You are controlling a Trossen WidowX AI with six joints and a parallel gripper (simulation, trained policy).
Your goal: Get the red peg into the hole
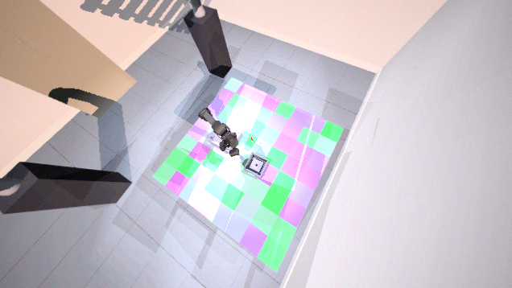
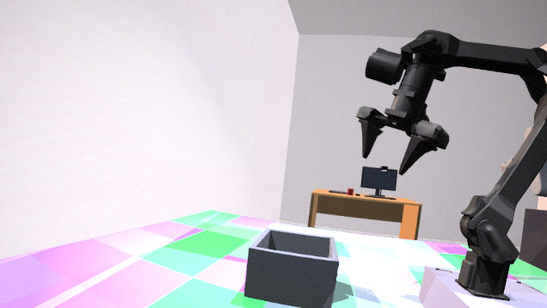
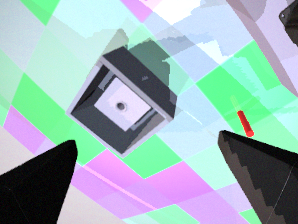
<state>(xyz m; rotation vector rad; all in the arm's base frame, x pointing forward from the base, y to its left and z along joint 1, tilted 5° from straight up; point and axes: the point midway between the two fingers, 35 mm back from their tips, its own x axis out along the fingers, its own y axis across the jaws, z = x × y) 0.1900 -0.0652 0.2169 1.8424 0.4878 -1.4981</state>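
Now: gripper tip 230 mm above the red peg, 190 mm to the right of it and 20 mm past it. From my gripper tip the other things lie so: plate 220 mm below, 150 mm ahead, 10 mm to the right; grey box 240 mm below, 150 mm ahead, 10 mm to the right.
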